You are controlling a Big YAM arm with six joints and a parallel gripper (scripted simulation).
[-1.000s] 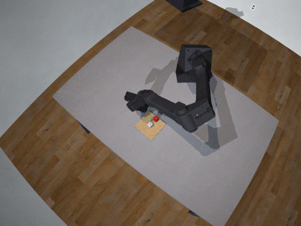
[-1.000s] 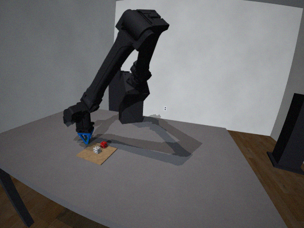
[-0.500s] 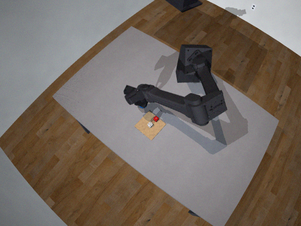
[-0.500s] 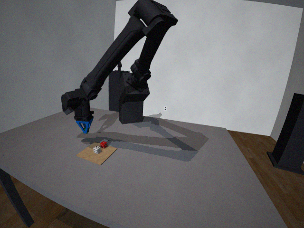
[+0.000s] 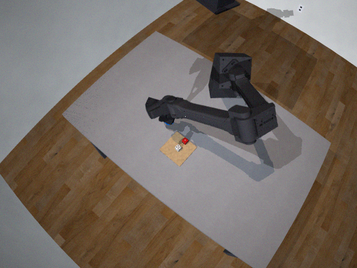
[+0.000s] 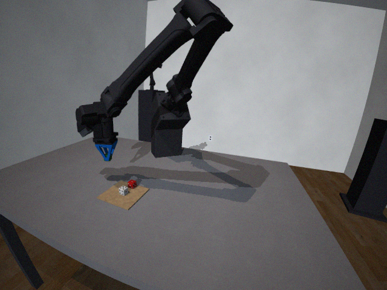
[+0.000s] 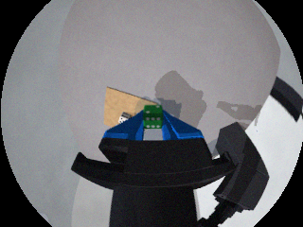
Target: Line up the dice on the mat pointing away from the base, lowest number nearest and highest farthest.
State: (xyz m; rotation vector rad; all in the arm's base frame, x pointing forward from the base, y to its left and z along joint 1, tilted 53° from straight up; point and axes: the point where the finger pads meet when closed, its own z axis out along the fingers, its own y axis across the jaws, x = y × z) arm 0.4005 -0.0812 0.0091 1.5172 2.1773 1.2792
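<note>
Right now the white die is 11 cm to the left of my hand, 9 cm below it and 2 cm ahead of it. The rest, counted from my hand: tan mat: 11 cm to the left, 11 cm below, 2 cm ahead; then red die: 10 cm to the left, 9 cm below, 3 cm behind; then green die: right at my hand.
</note>
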